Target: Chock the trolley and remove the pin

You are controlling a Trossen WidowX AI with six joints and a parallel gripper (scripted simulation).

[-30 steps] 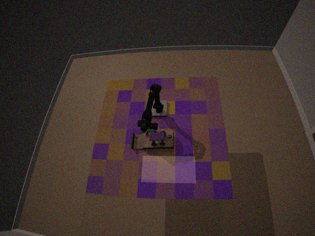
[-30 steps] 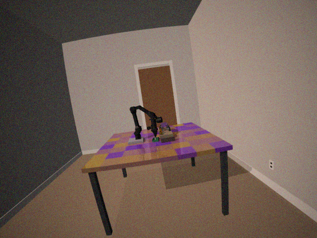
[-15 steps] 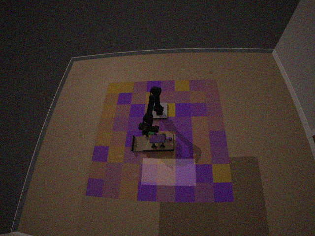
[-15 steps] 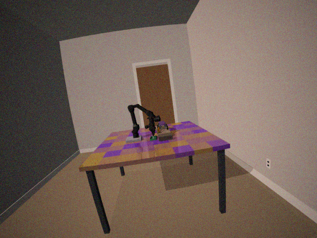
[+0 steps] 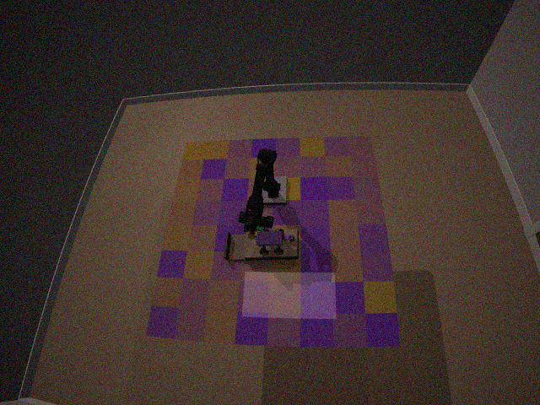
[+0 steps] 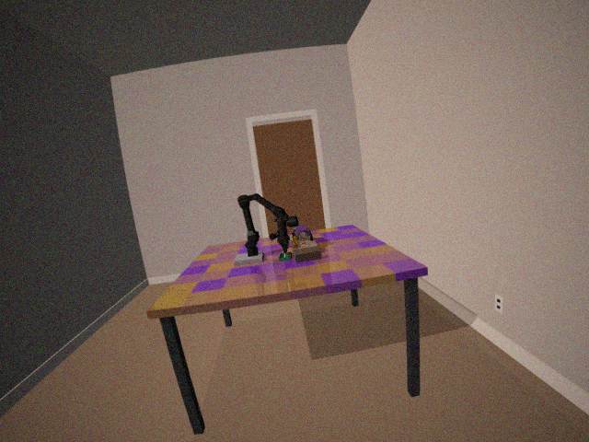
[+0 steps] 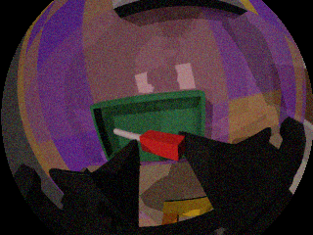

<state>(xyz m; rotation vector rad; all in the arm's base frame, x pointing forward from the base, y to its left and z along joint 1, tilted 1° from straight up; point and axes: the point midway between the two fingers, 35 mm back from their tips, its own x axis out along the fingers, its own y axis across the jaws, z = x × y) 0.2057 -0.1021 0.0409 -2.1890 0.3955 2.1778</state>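
Right now the red-headed stop pin is 10 mm to the right of my gripper tip and 10 mm behind it. Also, from my gripper tip: yellow chock 70 mm ahead, 50 mm above, 10 mm to the left; ramp 130 mm ahead, 90 mm to the left, 20 mm above; green tray 40 mm below, 10 mm to the right, 10 mm behind.
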